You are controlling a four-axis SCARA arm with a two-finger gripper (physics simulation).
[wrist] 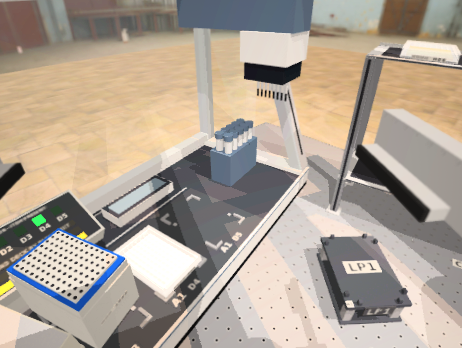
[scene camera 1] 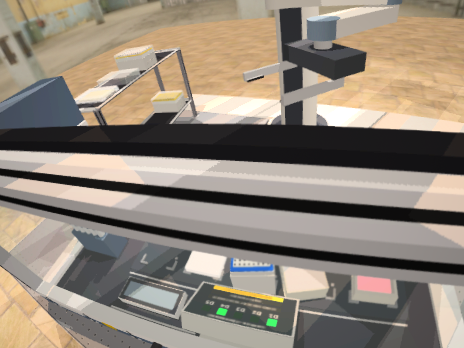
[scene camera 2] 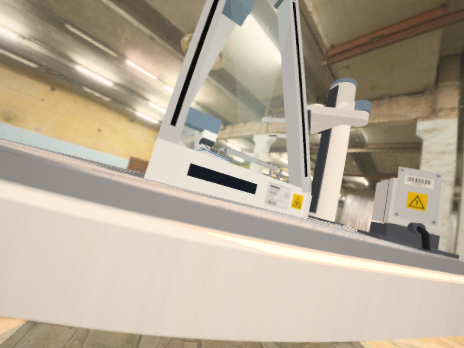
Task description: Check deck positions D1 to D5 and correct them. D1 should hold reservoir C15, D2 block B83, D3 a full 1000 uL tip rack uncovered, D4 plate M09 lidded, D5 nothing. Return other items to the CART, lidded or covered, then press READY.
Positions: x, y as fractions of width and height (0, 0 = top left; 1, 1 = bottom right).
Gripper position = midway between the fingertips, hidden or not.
The gripper (scene camera 1: 0.56, 0.25) carries nothing. Further things: a trough (wrist: 0.27, 0.60).
The gripper is seen too in the wrist view (wrist: 0.42, 0.40).
